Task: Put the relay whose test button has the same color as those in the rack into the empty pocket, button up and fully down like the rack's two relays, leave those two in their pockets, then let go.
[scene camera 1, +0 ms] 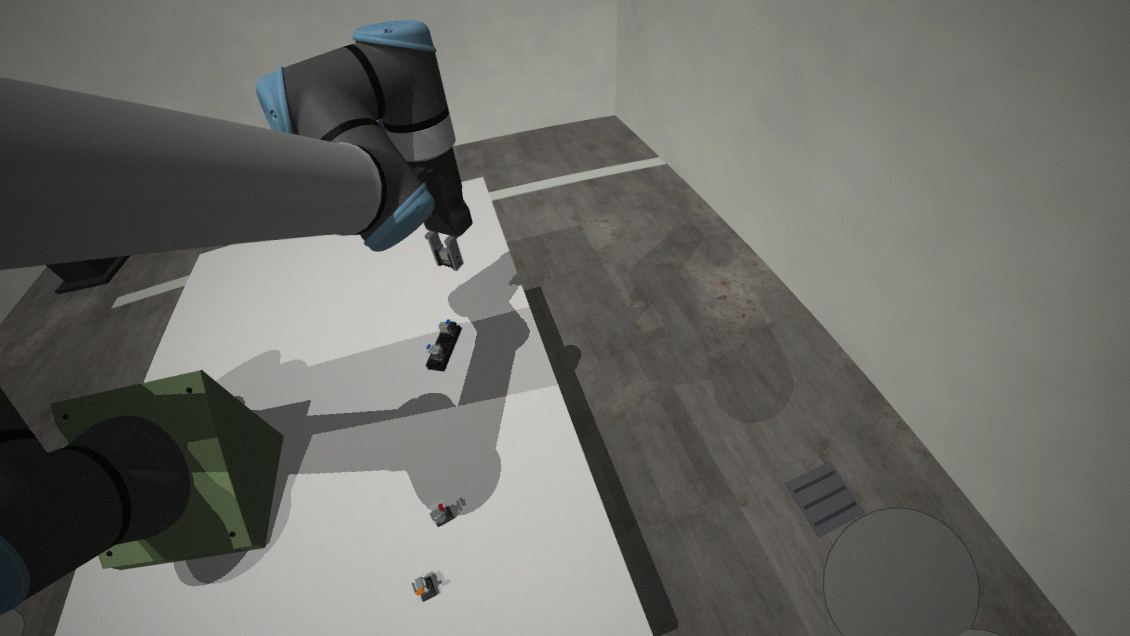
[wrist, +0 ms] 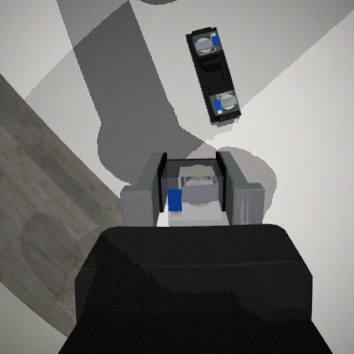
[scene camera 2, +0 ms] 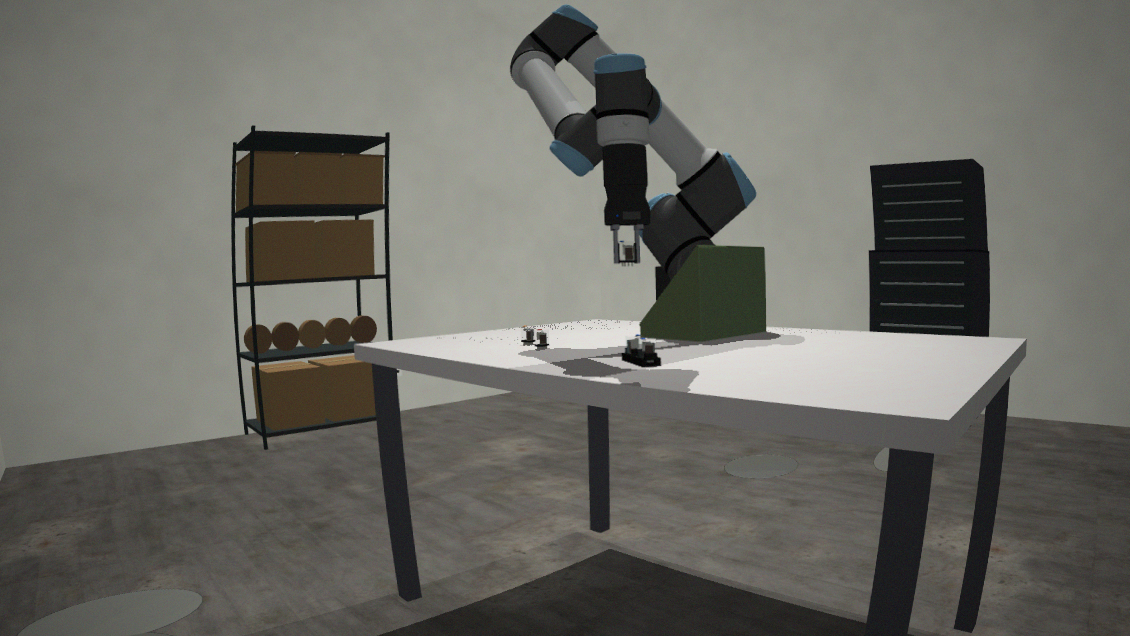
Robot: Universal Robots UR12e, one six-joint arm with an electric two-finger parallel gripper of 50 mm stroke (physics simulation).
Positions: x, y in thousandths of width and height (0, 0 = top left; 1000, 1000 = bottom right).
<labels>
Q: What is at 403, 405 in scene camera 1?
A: My gripper.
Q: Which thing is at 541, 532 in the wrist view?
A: A clear-cased relay.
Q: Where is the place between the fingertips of my gripper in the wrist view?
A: At 541, 479
</labels>
